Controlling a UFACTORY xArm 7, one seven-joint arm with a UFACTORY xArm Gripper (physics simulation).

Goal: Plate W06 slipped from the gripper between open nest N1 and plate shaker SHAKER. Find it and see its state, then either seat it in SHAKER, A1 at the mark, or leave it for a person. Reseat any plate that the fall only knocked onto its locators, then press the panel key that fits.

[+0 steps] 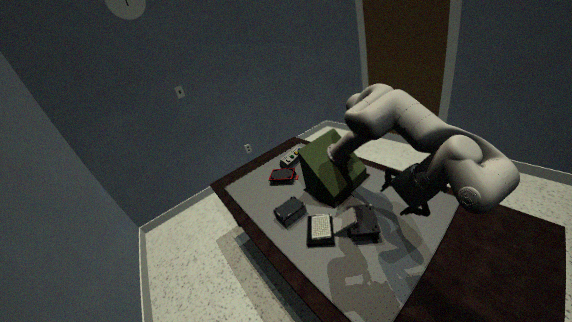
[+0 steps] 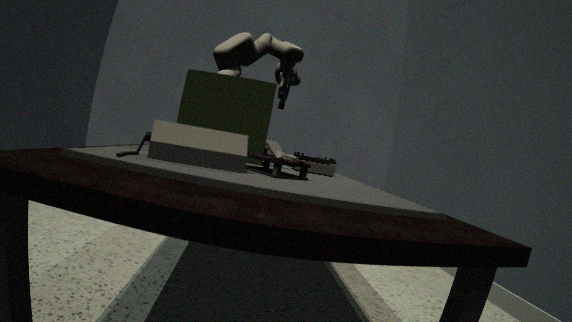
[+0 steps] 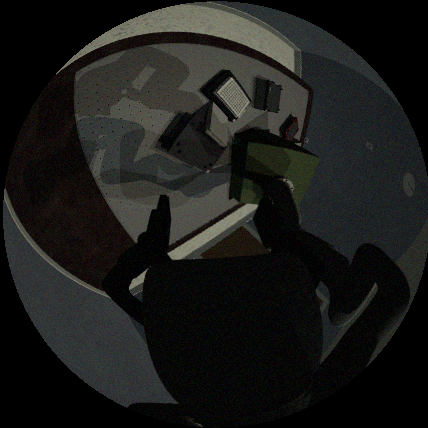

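Pixels of known places: gripper, fingertip midpoint: (image 1: 392, 200) (image 2: 281, 103) (image 3: 215, 206); arm's base, origin of the base link: (image 1: 336, 154) (image 2: 216, 105) (image 3: 279, 187).
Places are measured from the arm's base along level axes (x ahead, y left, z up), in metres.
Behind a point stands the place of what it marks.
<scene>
A pale grey plate (image 1: 346, 221) @(x 0.244, y 0.303, z -0.119 m) (image 2: 273, 149) @(x 0.224, y 0.261, z -0.127 m) (image 3: 217, 126) @(x 0.234, y 0.302, z -0.113 m) lies tilted, one side up on the edge of a large dark device (image 1: 367, 223) @(x 0.184, y 0.370, z -0.127 m) (image 3: 196, 145) @(x 0.179, y 0.354, z -0.127 m) with corner pins, its other side toward a black nest (image 1: 320, 244) @(x 0.389, y 0.287, z -0.168 m) (image 3: 211, 86) @(x 0.357, y 0.303, z -0.158 m). The labels W06, N1 and SHAKER cannot be read. A white well plate (image 1: 321, 226) @(x 0.334, y 0.233, z -0.139 m) (image 3: 232, 98) @(x 0.326, y 0.237, z -0.138 m) sits in the black nest and looks level. The key panel (image 1: 290, 157) @(x 0.104, y -0.379, z -0.117 m) (image 2: 199, 135) @(x 0.086, y -0.441, z -0.115 m) stands by the far table edge. My gripper (image 1: 393, 201) @(x 0.210, y 0.488, z 0.113 m) (image 2: 281, 106) @(x 0.210, y 0.488, z 0.113 m) (image 3: 215, 206) @(x 0.210, y 0.488, z 0.113 m) is open and empty, high above the table beyond the dark device.
A big green block (image 1: 320, 167) @(x 0.144, y 0.025, z -0.003 m) (image 2: 227, 102) @(x 0.058, y -0.092, z 0.005 m) (image 3: 280, 167) @(x 0.101, y 0.033, z -0.018 m) stands beside the arm's base. A dark block with corner posts (image 1: 290, 211) @(x 0.395, y 0.060, z -0.126 m) (image 3: 268, 94) @(x 0.385, y 0.071, z -0.126 m) stands near the black nest. A red-rimmed dark stand (image 1: 283, 174) @(x 0.244, y -0.273, z -0.141 m) (image 3: 291, 128) @(x 0.259, y -0.267, z -0.141 m) is near the panel.
</scene>
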